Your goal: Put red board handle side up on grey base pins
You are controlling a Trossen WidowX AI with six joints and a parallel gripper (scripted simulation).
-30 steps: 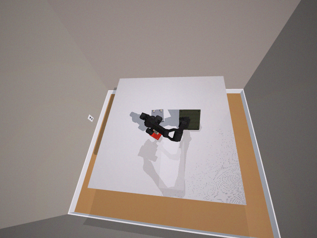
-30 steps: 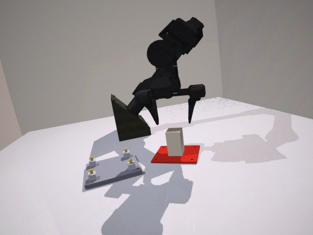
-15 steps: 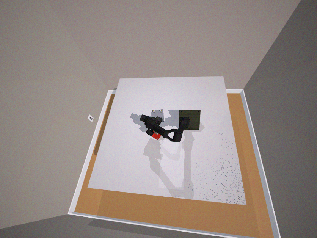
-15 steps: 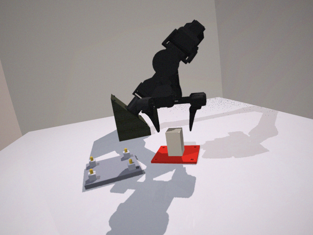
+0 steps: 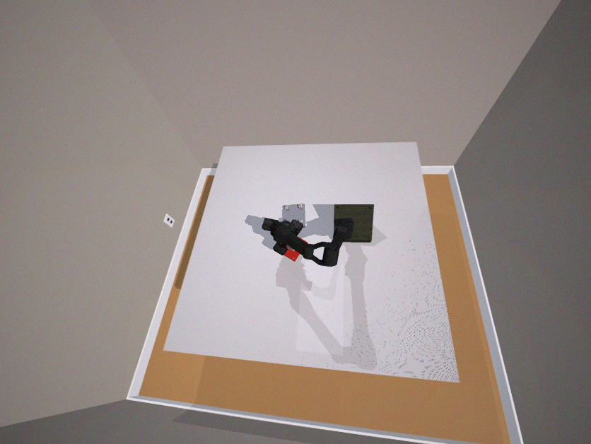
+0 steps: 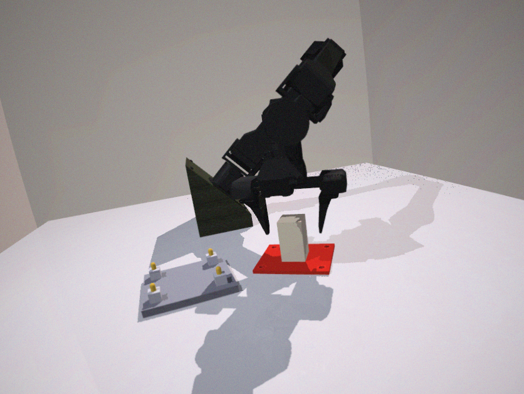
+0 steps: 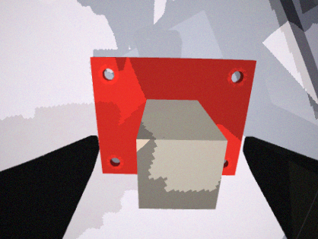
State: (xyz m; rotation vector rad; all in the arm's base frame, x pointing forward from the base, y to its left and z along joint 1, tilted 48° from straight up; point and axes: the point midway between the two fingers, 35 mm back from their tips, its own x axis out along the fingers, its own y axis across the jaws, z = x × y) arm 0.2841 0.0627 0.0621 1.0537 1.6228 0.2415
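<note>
Now: gripper tip 3 cm above the red board and 1 cm past it. Round my gripper tip: grey base: 19 cm to the right, 5 cm below.
</note>
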